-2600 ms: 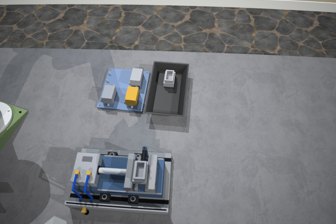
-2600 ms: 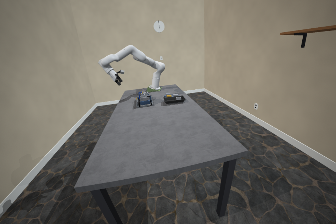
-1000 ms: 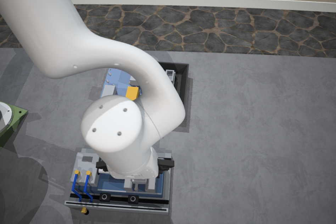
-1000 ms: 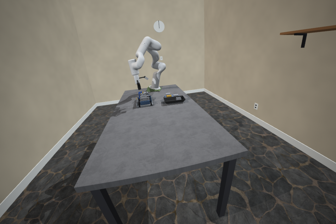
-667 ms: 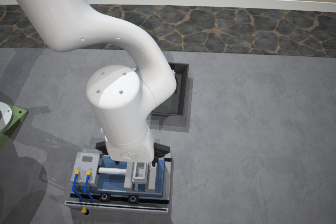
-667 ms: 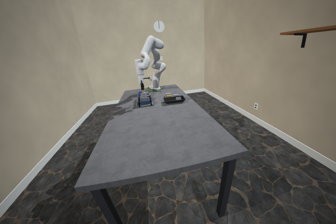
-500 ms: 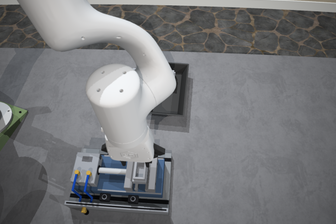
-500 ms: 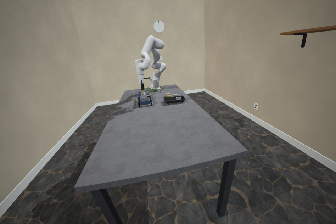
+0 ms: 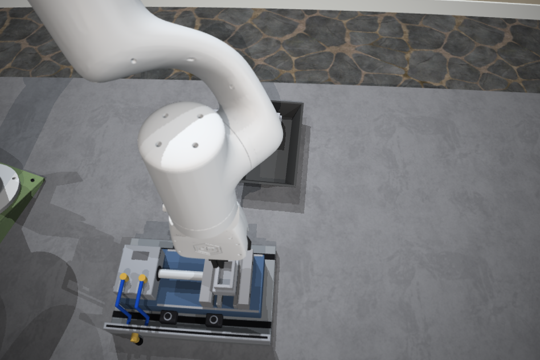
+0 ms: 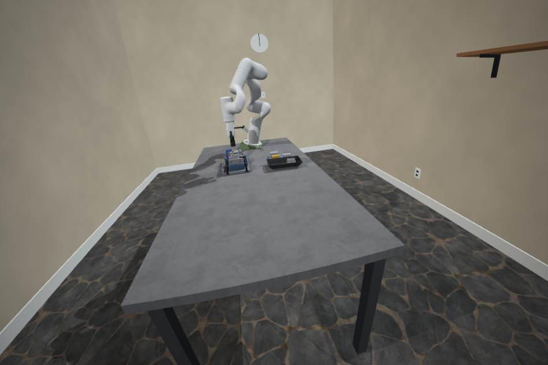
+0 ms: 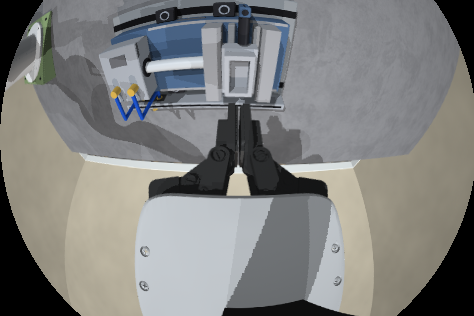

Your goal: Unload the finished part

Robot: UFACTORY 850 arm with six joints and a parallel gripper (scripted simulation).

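The white cylinder rod is 120 mm below my hand, 80 mm behind it and 10 mm to the right of it. Round my hand: vise base 160 mm below, 60 mm behind, 10 mm to the right; then blue fixture plate 330 mm to the left, 200 mm below, 160 mm behind; then brass block 290 mm to the left, 170 mm below, 110 mm behind.
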